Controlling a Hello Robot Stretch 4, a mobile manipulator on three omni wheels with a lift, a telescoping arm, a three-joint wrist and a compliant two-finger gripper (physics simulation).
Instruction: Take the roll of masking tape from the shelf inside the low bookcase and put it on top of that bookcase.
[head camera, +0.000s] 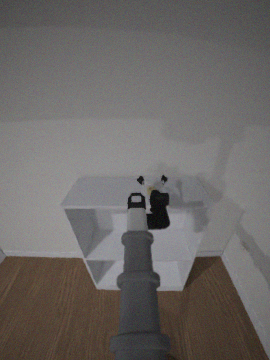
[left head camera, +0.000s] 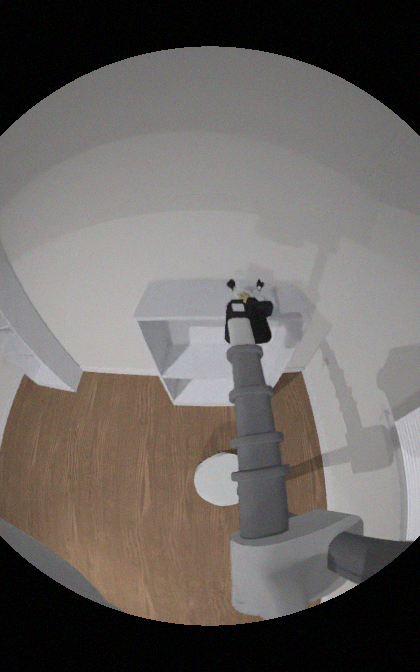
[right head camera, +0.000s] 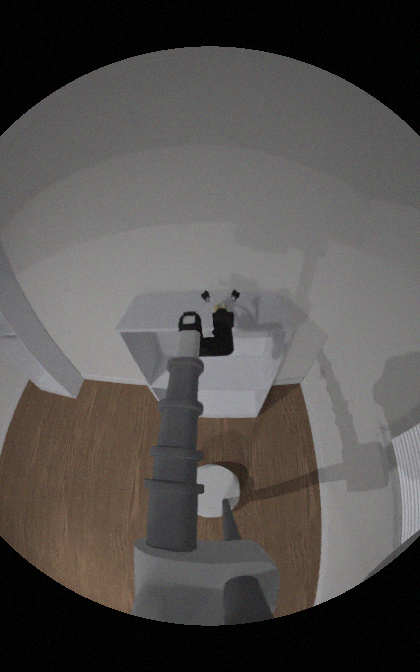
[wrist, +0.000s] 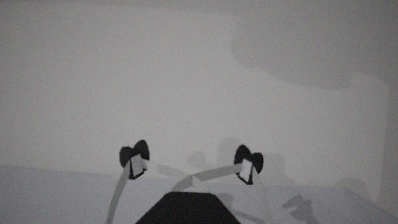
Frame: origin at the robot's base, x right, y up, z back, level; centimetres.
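Where they show: gripper, fingertip midpoint: (head camera: 151, 177) (wrist: 192, 155).
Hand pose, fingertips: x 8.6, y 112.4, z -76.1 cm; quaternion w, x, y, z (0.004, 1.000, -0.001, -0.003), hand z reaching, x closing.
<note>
After its pixels a point has its place.
The roll of masking tape (head camera: 150, 190) {x 7.7, y 106.1, z -72.7 cm} (left head camera: 243, 296) (right head camera: 220, 307) shows as a small yellow patch on top of the low white bookcase (head camera: 92, 193) {x -25.4, y 103.2, z -75.5 cm} (left head camera: 172, 301) (right head camera: 155, 314) (wrist: 45, 195) {x -14.0, y 103.2, z -81.8 cm}, partly hidden by the gripper. The tape does not show in the wrist view. My gripper (head camera: 152, 179) {x 8.6, y 112.4, z -76.1 cm} (left head camera: 245, 285) (right head camera: 220, 295) (wrist: 192, 155) {x 8.6, y 112.4, z -76.1 cm} is open, its fingertips wide apart with no object between them. It is over the bookcase top, and in the head views its fingertips appear beyond the tape, toward the wall.
A wall stands behind the bookcase and another on the right. A white shelf unit (left head camera: 42, 332) (right head camera: 42, 340) stands at the left. A white round object (left head camera: 215, 480) (right head camera: 212, 487) is on the wooden floor below the arm.
</note>
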